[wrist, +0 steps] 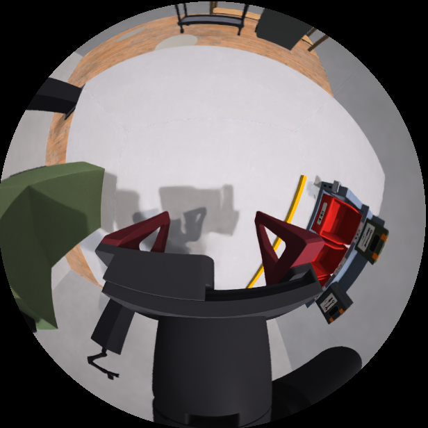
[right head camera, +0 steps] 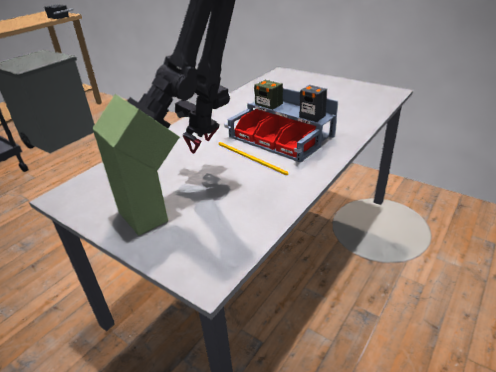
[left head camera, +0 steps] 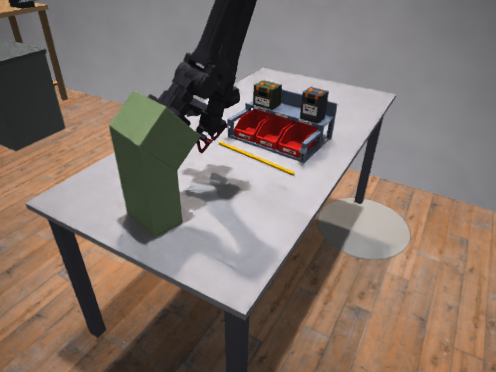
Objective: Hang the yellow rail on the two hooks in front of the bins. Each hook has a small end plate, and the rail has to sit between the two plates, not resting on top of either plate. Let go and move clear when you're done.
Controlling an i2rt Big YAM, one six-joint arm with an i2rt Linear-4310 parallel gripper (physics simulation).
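Places are measured from the arm's base along level axes (x ahead, y left, z up), in centimetres.
Where they show: gripper, fingertip midpoint: (right head camera: 200,146) (left head camera: 207,146); arm's base, link origin: (right head camera: 147,115) (left head camera: 167,113).
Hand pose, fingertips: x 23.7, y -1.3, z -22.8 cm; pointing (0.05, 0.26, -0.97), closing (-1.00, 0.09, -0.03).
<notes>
Each offset is from my fingertips to the top centre of the thing. "spot": to the spot under its first point.
The yellow rail @(dx +14.0, dy -14.2, dz -9.4 cm) (left head camera: 257,158) (right head camera: 253,158) (wrist: 297,197) lies flat on the table in front of the red bins @(dx +31.9, dy -18.6, dz -2.3 cm) (left head camera: 270,131) (right head camera: 268,131) (wrist: 340,220). My gripper (left head camera: 212,139) (right head camera: 202,143) (wrist: 212,215) is open and empty, above the table and off to the left of the rail in the head views. In the wrist view its right finger covers part of the rail. The hooks are at the front corners of the blue-grey bin rack @(spot: dx +41.3, dy -39.7, dz -5.1 cm) (left head camera: 326,127) (right head camera: 326,127); they are small, and their end plates are hard to make out.
A tall green block (left head camera: 150,185) (right head camera: 135,185) (wrist: 75,200) stands near my arm. A green-black box @(dx +44.6, dy -10.7, dz +9.5 cm) (left head camera: 267,95) (right head camera: 268,95) and a dark box @(dx +37.4, dy -32.7, dz +12.0 cm) (left head camera: 314,105) (right head camera: 313,103) stand on the rack behind the bins.
</notes>
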